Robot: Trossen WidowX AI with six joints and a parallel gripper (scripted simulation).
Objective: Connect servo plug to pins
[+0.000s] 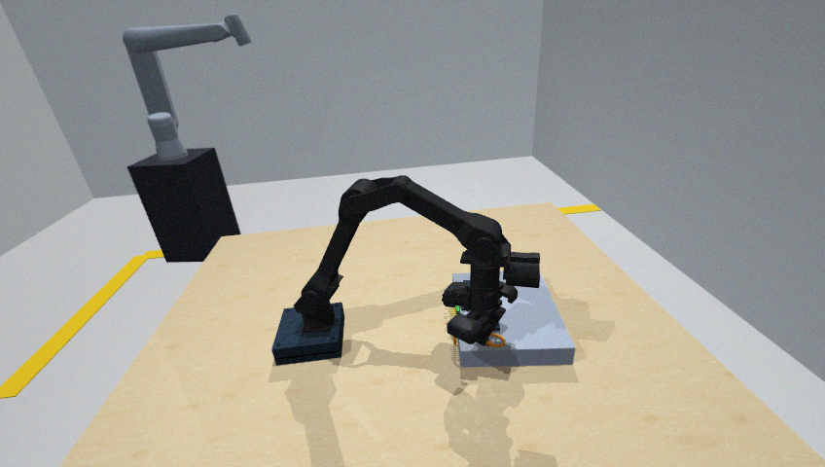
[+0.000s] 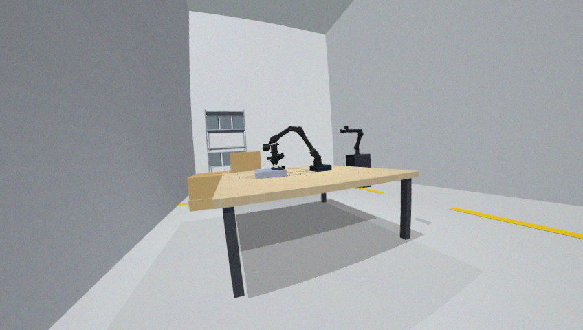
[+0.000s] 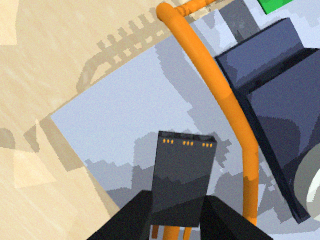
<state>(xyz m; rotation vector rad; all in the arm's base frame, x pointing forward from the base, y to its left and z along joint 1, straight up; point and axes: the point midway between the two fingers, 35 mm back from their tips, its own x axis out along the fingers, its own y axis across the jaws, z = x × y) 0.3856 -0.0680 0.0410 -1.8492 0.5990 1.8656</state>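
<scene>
Now: the green band 90 mm to the left of my gripper tip, 50 mm behind it and 20 mm above it. Also, from my gripper tip: grey holder 130 mm to the left, 110 mm ahead, 30 mm below.
</scene>
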